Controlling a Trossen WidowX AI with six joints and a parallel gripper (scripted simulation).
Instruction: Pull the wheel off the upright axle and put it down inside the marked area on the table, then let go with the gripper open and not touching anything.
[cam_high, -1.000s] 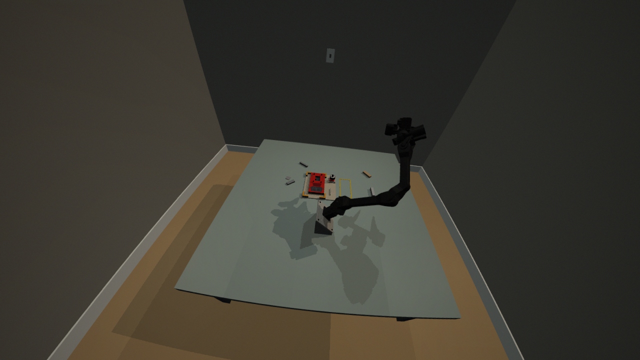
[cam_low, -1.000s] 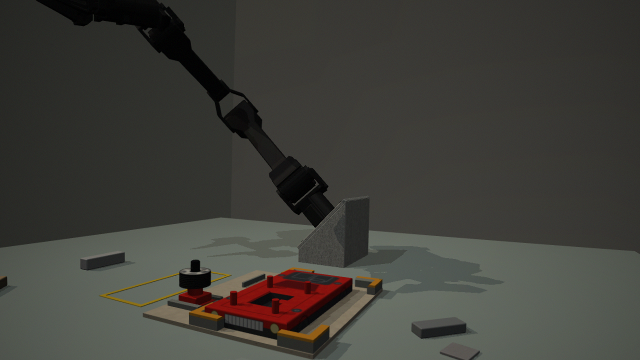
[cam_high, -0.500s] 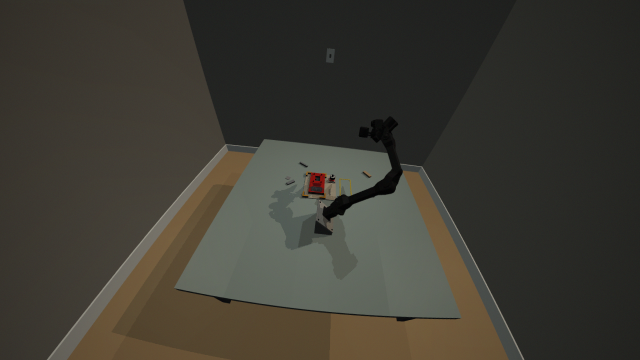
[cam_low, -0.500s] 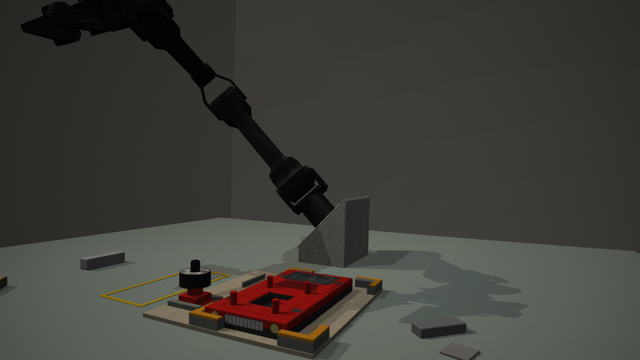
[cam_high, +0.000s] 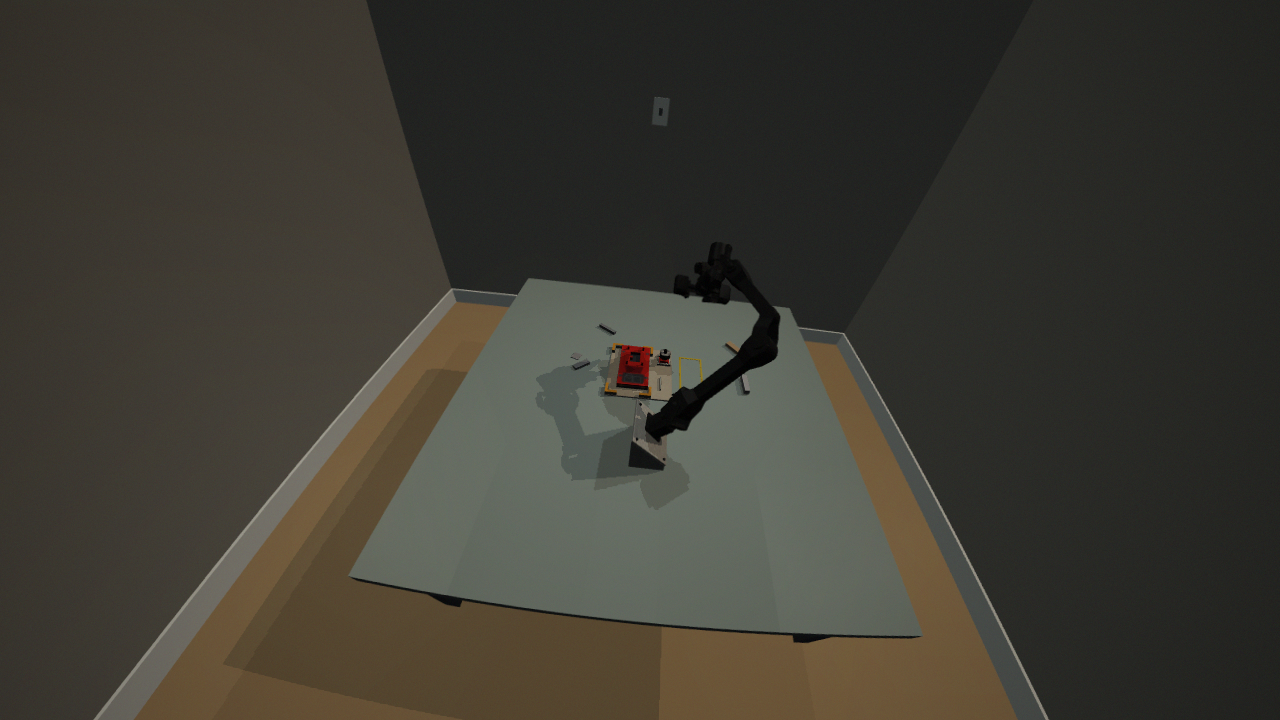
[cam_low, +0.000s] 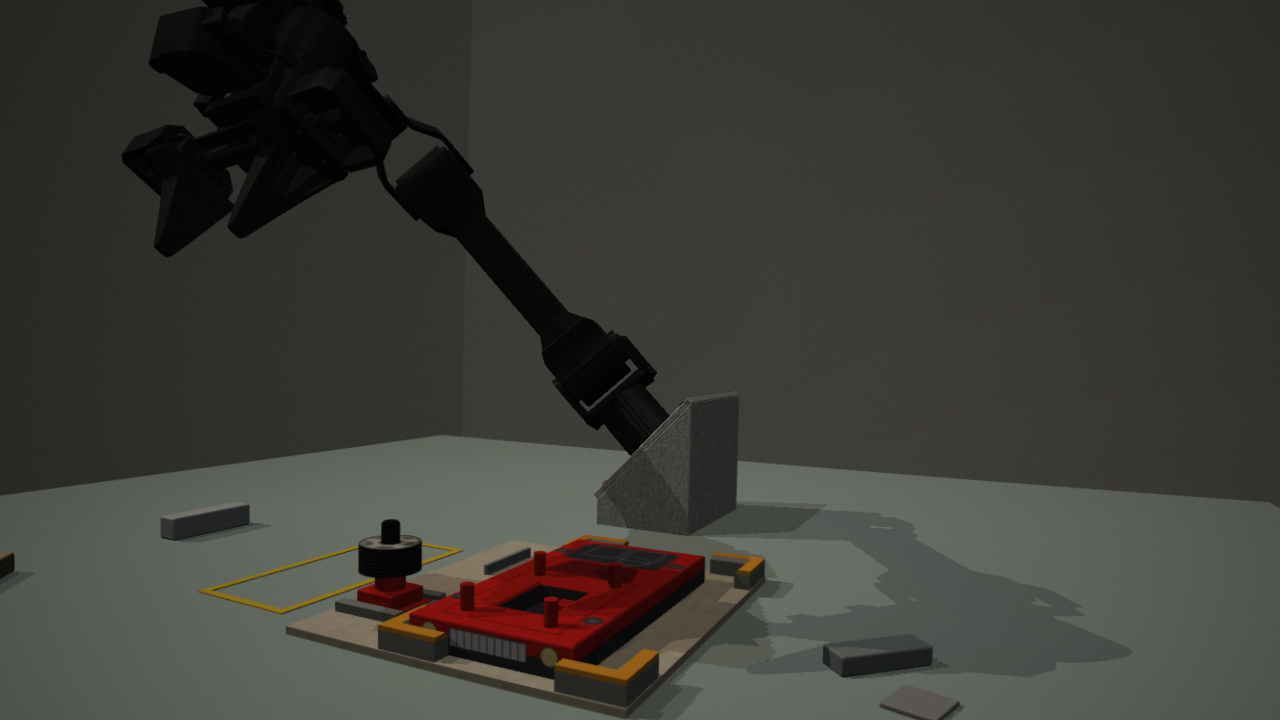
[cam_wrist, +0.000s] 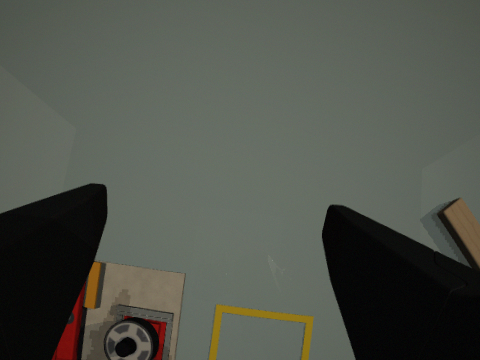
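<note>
My gripper tip is 200 mm above the black wheel, 90 mm past it and 70 mm to the right of it. The rest, counted from my gripper tip: black upright axle: 200 mm below, 90 mm behind, 70 mm to the left.
</note>
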